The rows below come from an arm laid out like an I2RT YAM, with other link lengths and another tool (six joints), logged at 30 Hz.
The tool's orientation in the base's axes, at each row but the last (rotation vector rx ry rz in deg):
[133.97, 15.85, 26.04]
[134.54, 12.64, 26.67]
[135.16, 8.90, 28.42]
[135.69, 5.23, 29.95]
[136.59, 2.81, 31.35]
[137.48, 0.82, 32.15]
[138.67, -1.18, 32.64]
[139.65, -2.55, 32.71]
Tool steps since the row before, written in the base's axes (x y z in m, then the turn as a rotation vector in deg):
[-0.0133, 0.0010, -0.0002, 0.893, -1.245, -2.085]
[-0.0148, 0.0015, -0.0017, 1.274, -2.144, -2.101]
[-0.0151, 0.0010, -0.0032, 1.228, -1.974, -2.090]
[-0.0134, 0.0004, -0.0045, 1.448, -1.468, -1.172]
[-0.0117, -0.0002, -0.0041, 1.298, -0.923, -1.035]
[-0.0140, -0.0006, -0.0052, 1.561, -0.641, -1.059]
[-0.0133, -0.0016, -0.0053, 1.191, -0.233, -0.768]
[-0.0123, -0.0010, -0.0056, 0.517, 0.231, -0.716]
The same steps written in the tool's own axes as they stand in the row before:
[-0.0119, -0.0017, -0.0058, -0.092, -0.508, 2.535]
[-0.0136, -0.0026, -0.0056, -0.003, 0.143, 3.258]
[-0.0146, -0.0025, -0.0044, 0.000, 0.026, 3.126]
[-0.0137, -0.0022, -0.0025, 0.621, 0.228, 2.278]
[-0.0122, -0.0012, -0.0017, 0.633, -0.087, 1.789]
[-0.0148, -0.0009, -0.0016, 0.905, -0.356, 1.739]
[-0.0144, 0.0002, -0.0006, 0.739, -0.452, 1.146]
[-0.0135, -0.0003, -0.0002, 0.198, -0.682, 0.574]

